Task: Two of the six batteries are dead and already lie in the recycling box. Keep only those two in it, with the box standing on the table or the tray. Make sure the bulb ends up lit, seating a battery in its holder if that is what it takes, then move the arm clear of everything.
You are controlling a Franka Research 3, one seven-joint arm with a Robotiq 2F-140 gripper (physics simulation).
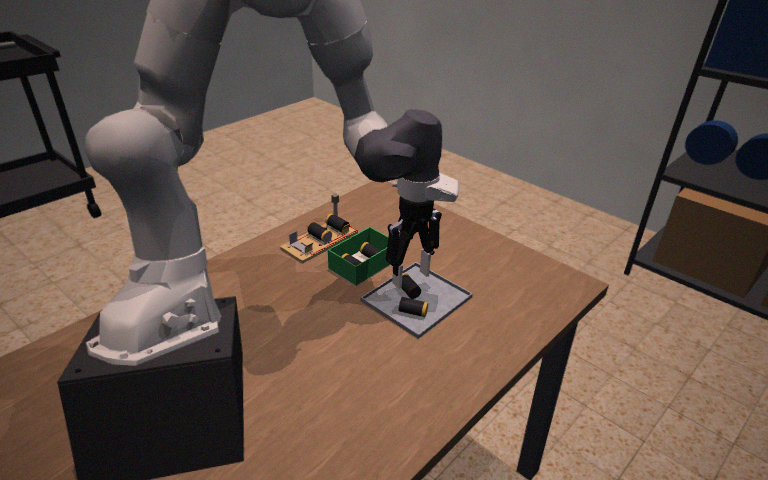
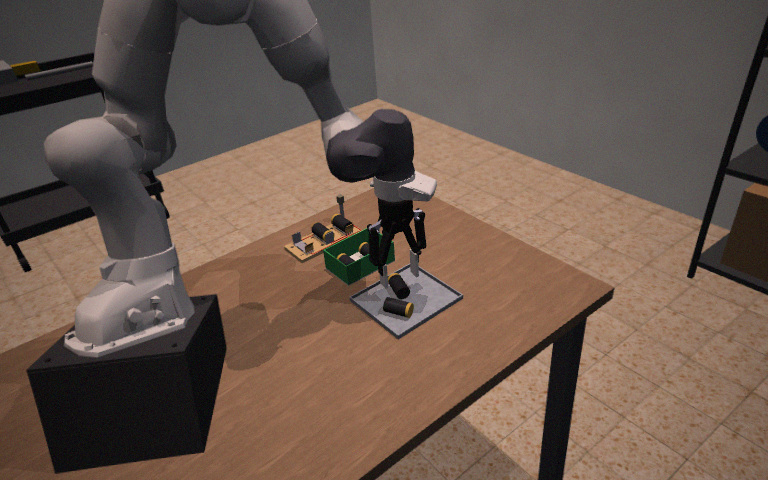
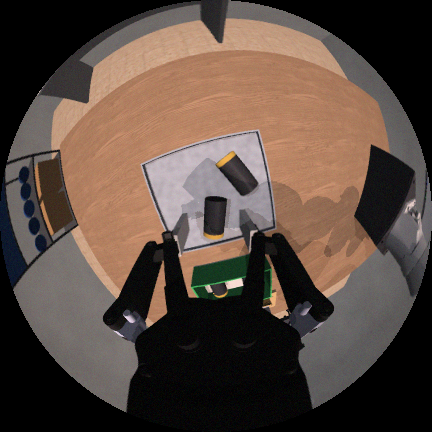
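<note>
My gripper [image 1: 411, 275] [image 2: 399, 274] [image 3: 213, 219] is part open and empty, pointing down low over the grey tray [image 1: 448, 294] [image 2: 440, 296] [image 3: 164, 175]. Its fingers stand on either side of a black battery [image 1: 412, 287] [image 2: 400, 287] [image 3: 215, 215] lying there. A second battery [image 1: 412, 307] [image 2: 396, 307] [image 3: 239, 175] lies beyond it on the tray. The green box [image 1: 342, 269] [image 2: 338, 270] [image 3: 220, 272] stands on the table with two batteries inside. The holder board [image 1: 290, 250] [image 2: 293, 253] carries two batteries [image 1: 319, 231] [image 1: 338, 223] [image 2: 322, 231] [image 2: 341, 223]; its near-left holder is empty. No glow shows at the board.
A thin post [image 1: 335, 203] [image 2: 340, 204] with a square head stands at the board's far end. The box lies between tray and board, close to the tray. The arm's black base block [image 1: 158, 413] [image 2: 124, 418] stands at the left. A shelf rack and a cart stand off the table.
</note>
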